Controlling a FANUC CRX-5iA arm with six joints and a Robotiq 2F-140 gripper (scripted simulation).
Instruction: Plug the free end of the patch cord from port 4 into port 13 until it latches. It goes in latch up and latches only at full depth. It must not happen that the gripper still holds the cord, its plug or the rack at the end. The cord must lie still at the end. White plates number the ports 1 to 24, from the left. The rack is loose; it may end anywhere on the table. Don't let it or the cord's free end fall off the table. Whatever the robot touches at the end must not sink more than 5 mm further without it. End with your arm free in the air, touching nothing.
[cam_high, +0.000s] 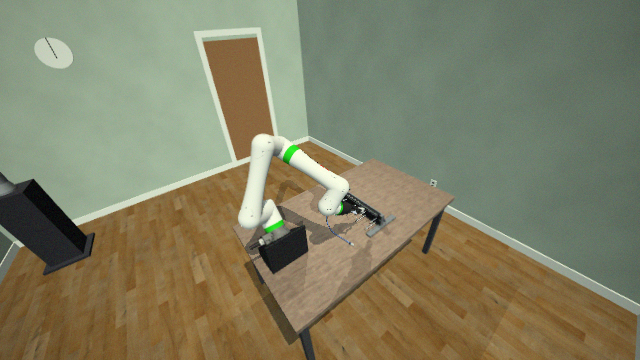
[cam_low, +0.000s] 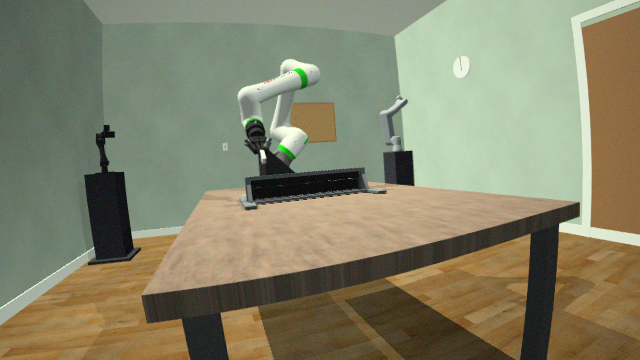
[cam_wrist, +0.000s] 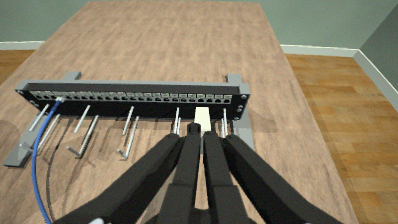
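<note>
The free end of patch cord lies 17 cm below my hand, 15 cm behind it and 8 cm to the right of it.
</note>
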